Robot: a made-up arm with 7 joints. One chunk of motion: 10 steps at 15 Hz.
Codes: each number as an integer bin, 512 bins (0 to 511) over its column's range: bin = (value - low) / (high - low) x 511, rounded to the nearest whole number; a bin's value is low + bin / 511 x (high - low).
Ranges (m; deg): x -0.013..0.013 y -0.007..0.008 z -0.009..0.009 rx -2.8..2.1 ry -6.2..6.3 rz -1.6..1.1
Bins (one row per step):
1: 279 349 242 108 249 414
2: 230 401 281 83 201 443
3: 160 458 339 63 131 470
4: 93 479 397 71 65 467
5: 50 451 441 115 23 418
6: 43 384 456 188 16 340
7: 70 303 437 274 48 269
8: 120 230 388 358 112 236
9: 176 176 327 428 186 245
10: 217 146 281 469 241 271
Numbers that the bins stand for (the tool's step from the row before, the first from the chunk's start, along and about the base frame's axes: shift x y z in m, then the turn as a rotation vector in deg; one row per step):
1: 0.00120 0.00324 -0.00048 -1.764 -0.109 0.587
2: -0.00130 0.00477 0.00090 -2.004 -1.283 0.741
3: -0.00486 0.00644 0.00294 -2.196 -2.995 0.883
4: -0.00827 0.00706 0.00498 -2.119 -4.610 0.868
5: -0.01046 0.00624 0.00653 -1.697 -5.637 0.609
6: -0.01081 0.00427 0.00706 -0.997 -5.809 0.196
7: -0.00944 0.00189 0.00639 -0.173 -5.026 -0.179
8: -0.00689 -0.00025 0.00467 0.633 -3.460 -0.353
9: -0.00405 -0.00183 0.00252 1.304 -1.650 -0.305
10: -0.00196 -0.00271 0.00090 1.697 -0.305 -0.168

